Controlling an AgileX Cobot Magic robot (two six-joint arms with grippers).
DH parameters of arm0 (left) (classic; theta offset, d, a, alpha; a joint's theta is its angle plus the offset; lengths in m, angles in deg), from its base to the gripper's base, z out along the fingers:
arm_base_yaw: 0 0.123 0 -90
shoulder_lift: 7.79 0 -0.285 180
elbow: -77.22 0 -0.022 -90
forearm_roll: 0 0.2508 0 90
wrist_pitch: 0 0 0.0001 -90
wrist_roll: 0 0.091 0 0
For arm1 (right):
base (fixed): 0 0 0 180
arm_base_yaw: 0 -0.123 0 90
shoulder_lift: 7.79 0 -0.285 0
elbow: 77.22 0 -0.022 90
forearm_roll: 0 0.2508 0 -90
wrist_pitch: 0 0 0.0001 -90
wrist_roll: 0 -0.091 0 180
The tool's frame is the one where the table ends.
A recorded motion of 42 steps. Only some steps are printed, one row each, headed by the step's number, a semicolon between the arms.
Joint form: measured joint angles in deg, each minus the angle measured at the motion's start. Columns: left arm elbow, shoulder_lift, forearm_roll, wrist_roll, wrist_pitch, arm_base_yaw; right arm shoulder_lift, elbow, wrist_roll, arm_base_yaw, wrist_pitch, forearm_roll.
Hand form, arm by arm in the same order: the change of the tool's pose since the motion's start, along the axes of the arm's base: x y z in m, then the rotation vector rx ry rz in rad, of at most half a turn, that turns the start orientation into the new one. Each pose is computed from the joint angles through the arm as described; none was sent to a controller.
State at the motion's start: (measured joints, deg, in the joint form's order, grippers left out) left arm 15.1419 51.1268 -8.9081 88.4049 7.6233 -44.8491; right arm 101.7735 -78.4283 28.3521 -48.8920 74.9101 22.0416
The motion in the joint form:
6: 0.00 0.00 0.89 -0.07 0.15 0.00; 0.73 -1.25 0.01 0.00 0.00 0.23
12: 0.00 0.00 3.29 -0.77 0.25 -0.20; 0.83 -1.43 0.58 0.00 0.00 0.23
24: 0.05 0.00 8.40 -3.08 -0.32 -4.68; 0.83 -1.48 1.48 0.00 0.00 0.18
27: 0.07 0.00 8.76 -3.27 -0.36 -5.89; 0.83 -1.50 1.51 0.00 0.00 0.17
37: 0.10 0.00 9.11 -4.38 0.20 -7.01; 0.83 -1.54 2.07 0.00 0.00 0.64
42: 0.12 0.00 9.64 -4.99 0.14 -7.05; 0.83 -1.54 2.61 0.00 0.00 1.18
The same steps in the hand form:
6: 0.0000 -0.0002 0.0002 0.0069 -0.0106 -0.0072; 0.0029 0.0038 0.0011 0.0094 -0.0031 -0.0011
12: -0.0007 -0.0010 0.0004 0.0231 -0.0295 -0.0273; 0.0033 0.0043 0.0013 0.0134 -0.0062 0.0082
24: -0.0110 -0.0103 -0.0001 0.0548 -0.0531 -0.1360; 0.0034 0.0043 0.0014 0.0181 -0.0108 0.0231
27: -0.0136 -0.0125 0.0000 0.0561 -0.0552 -0.1590; 0.0035 0.0044 0.0015 0.0184 -0.0113 0.0236
37: -0.0159 -0.0149 0.0010 0.0396 -0.0536 -0.1737; 0.0031 0.0049 0.0020 0.0270 -0.0081 0.0301
42: -0.0161 -0.0151 0.0010 0.0388 -0.0518 -0.1750; 0.0026 0.0055 0.0023 0.0358 -0.0036 0.0359

